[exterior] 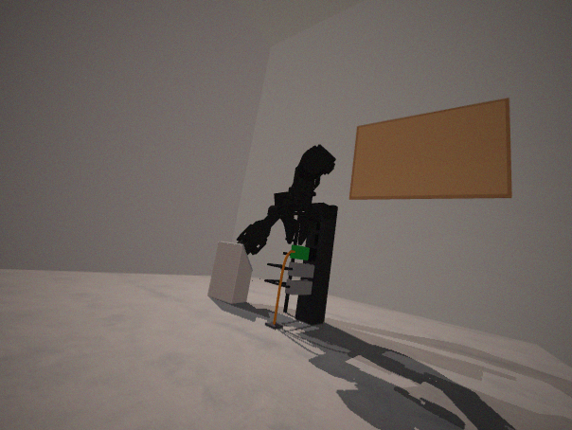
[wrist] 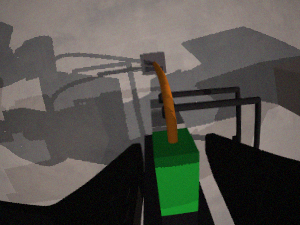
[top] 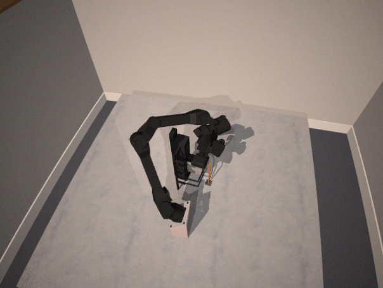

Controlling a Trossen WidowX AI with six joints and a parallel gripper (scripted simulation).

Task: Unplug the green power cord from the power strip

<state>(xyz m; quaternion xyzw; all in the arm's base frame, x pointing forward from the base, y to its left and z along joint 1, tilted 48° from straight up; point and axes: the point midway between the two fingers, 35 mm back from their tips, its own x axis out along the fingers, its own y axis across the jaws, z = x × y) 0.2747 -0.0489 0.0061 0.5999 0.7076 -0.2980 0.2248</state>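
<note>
My gripper tip is now 50 mm to the right of the green plug and 10 mm above it.
</note>
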